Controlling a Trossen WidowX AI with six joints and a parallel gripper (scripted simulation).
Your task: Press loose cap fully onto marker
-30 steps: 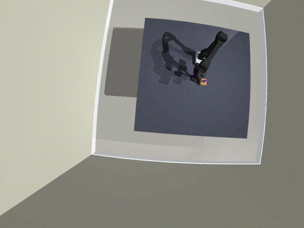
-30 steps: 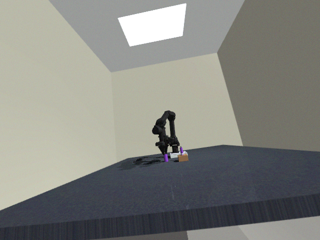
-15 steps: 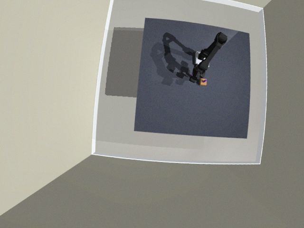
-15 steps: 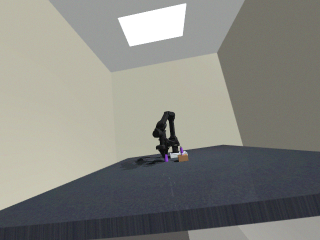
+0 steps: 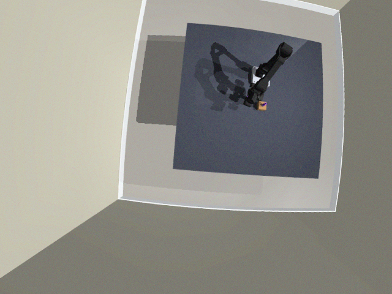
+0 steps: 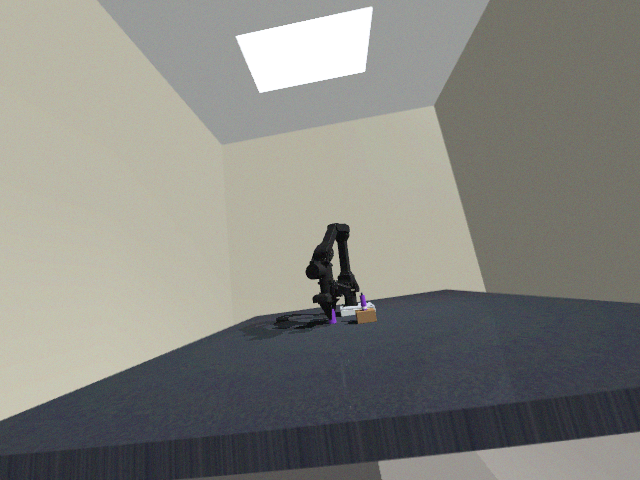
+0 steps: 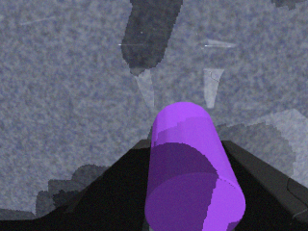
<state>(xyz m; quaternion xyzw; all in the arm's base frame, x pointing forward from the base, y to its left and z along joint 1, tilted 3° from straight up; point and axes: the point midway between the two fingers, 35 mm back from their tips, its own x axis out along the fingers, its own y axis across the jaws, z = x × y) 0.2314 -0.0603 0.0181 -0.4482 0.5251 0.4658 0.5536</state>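
Right now my gripper tip is 40 mm short of the holder block and 130 mm to the right of it. The rest, counted from my gripper tip: purple marker cap: 10 mm above.
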